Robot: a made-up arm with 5 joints.
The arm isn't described. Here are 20 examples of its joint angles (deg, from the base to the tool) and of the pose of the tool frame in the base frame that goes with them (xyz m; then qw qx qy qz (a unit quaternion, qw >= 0)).
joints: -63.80 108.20 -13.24 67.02 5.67
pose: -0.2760 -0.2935 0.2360 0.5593 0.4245 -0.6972 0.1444
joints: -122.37 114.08 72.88 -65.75 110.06
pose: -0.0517 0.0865 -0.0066 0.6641 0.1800 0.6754 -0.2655
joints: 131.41 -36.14 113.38 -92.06 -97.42
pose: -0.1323 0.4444 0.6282 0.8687 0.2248 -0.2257 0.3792
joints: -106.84 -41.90 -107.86 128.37 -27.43
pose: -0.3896 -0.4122 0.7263 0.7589 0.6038 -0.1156 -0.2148
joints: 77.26 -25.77 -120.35 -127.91 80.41
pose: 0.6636 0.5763 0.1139 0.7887 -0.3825 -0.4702 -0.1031
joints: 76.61 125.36 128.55 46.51 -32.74
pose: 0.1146 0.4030 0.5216 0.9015 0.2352 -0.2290 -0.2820
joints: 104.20 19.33 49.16 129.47 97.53
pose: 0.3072 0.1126 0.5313 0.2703 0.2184 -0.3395 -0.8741
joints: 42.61 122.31 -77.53 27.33 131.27
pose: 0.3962 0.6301 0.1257 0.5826 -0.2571 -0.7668 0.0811
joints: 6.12 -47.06 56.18 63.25 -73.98
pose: 0.4076 -0.2326 0.1703 0.1355 -0.7478 -0.5383 0.3643
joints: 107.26 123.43 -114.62 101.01 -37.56
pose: 0.0468 0.5399 -0.0068 0.5937 -0.6805 -0.3799 -0.2002
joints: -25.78 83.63 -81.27 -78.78 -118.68
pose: 0.1929 -0.0739 0.0291 0.5548 -0.4726 0.4930 0.4752
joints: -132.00 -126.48 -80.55 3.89 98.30
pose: -0.5864 -0.5634 0.5280 0.2518 0.2698 -0.0598 0.9275
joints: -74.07 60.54 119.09 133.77 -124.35
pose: -0.0966 -0.5042 0.2171 0.4153 0.8930 -0.1085 0.1351
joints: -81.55 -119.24 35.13 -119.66 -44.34
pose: 0.3395 -0.6039 0.6007 0.1197 0.7369 0.1853 0.6390
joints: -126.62 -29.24 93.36 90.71 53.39
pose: -0.2069 0.2648 0.1772 0.8895 -0.2372 0.3344 -0.2017
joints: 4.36 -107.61 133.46 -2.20 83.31
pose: -0.0646 -0.3158 0.5095 0.3548 -0.0689 0.0773 0.9292
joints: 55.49 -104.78 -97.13 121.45 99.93
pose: 0.6247 0.5171 0.4553 0.5349 0.3401 0.7274 -0.2629
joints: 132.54 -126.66 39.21 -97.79 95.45
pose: -0.3099 -0.1475 0.2987 0.1545 -0.5648 0.1643 -0.7938
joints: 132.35 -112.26 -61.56 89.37 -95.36
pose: -0.0348 0.1946 0.4352 0.4155 0.6847 0.4400 -0.4061
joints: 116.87 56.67 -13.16 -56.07 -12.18
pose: -0.2559 0.7928 0.2964 0.7149 -0.1483 0.4222 0.5372
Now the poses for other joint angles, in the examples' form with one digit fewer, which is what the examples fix.
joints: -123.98 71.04 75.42 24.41 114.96
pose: -0.342 0.228 0.131 0.376 -0.068 -0.919 0.100
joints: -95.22 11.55 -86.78 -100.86 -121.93
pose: -0.357 -0.166 0.154 0.019 0.048 0.967 0.248
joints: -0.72 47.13 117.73 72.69 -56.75
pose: 0.511 0.015 0.139 0.370 -0.545 -0.663 -0.356
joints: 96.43 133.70 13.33 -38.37 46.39
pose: 0.345 0.563 -0.032 0.207 0.516 0.797 -0.237
